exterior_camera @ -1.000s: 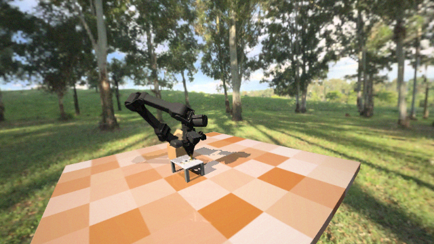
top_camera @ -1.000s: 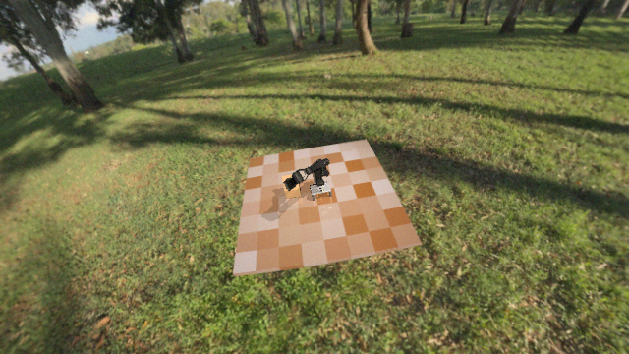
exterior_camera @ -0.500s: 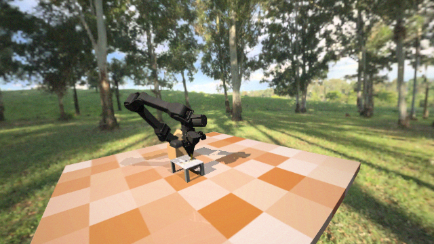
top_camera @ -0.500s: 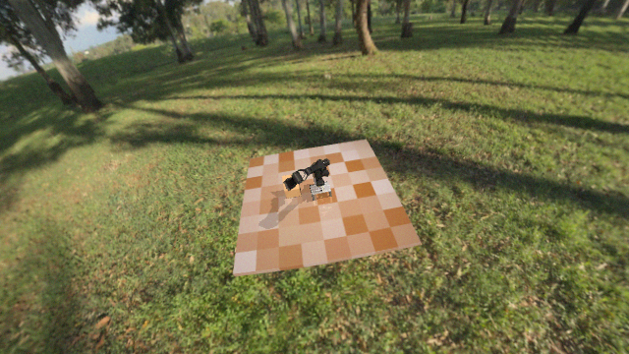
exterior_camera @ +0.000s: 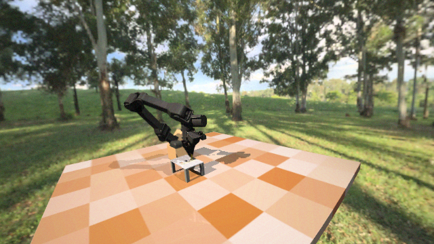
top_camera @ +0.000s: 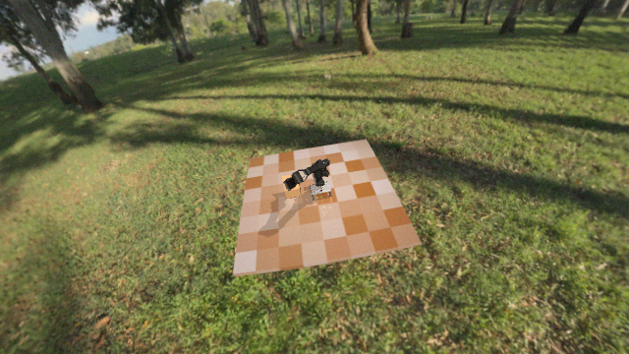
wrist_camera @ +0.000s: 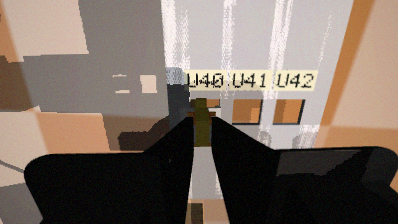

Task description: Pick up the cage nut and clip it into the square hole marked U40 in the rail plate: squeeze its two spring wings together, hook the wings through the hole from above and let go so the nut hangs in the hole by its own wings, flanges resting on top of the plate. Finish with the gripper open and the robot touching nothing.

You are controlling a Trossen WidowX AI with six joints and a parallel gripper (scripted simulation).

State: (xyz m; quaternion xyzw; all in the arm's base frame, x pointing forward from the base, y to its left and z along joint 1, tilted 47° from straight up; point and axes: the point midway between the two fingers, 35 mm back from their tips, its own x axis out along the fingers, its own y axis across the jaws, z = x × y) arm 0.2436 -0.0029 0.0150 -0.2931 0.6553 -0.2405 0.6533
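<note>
Now: the cage nut 1 cm below my gripper tip.
</note>
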